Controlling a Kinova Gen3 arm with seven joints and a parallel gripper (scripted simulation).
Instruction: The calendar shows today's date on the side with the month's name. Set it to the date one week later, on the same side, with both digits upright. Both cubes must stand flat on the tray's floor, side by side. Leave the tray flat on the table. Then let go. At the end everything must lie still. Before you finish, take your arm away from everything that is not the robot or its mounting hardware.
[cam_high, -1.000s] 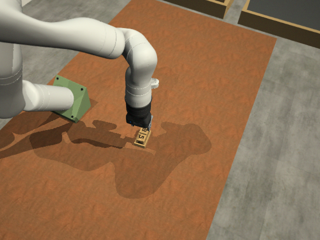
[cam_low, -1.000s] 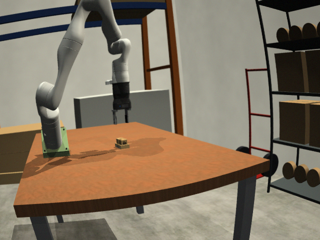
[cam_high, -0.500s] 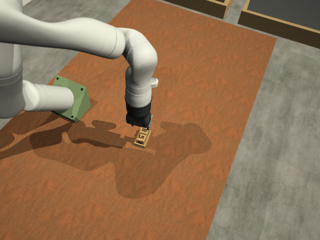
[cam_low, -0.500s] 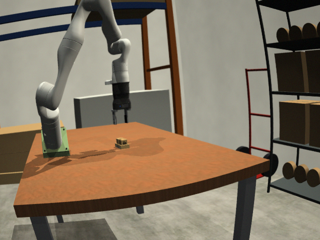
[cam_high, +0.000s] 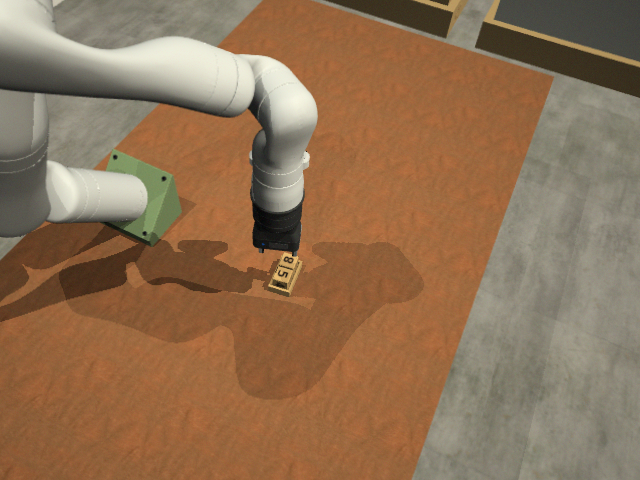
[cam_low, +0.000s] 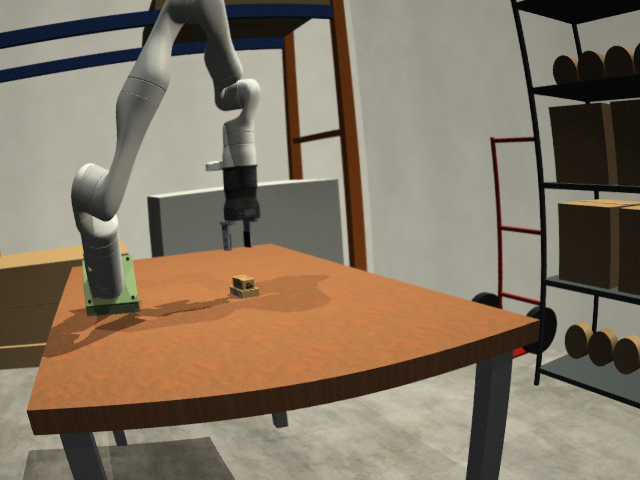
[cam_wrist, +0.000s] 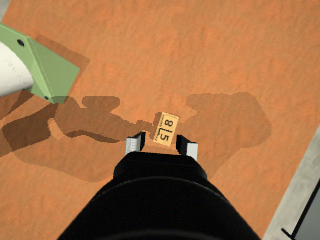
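My hand is 1 cm short of the wooden calendar tray, 1 cm to the right of it and 12 cm above it.
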